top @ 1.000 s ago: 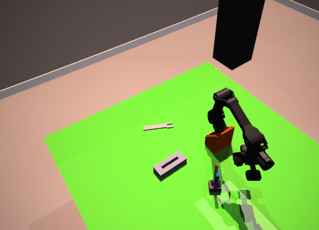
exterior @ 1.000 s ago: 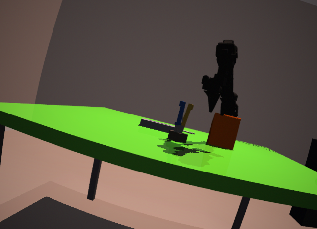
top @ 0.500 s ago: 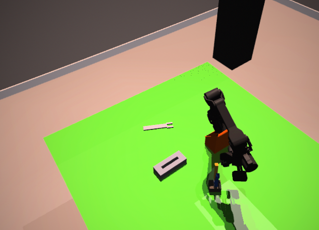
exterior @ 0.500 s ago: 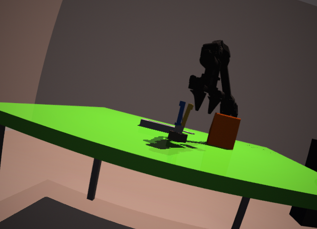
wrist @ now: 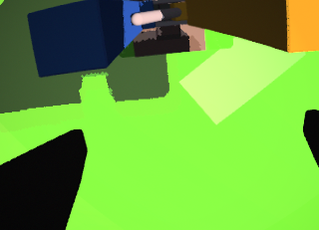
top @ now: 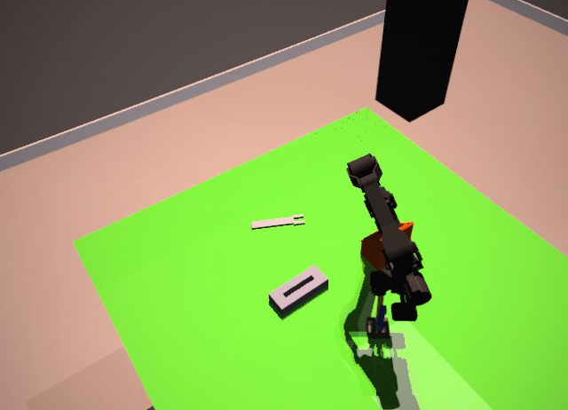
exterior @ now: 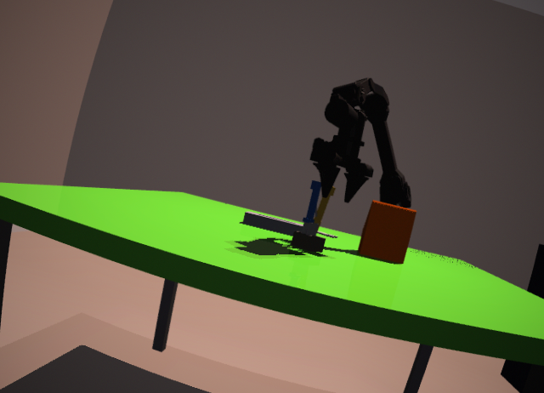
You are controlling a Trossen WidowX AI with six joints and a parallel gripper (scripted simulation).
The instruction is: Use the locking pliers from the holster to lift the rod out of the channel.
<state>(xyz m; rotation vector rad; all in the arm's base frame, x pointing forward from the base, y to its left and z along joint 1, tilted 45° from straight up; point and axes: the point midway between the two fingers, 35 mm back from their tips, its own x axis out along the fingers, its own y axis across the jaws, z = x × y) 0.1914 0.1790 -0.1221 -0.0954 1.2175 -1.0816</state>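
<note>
The small dark holster lies 120 mm below my gripper tip, 40 mm ahead of it and 20 mm to the right of it. The rest, counted from my gripper tip: grey channel block 260 mm to the right, 140 mm ahead, 110 mm below; light grey rod 260 mm to the right, 140 mm ahead, 120 mm below.
</note>
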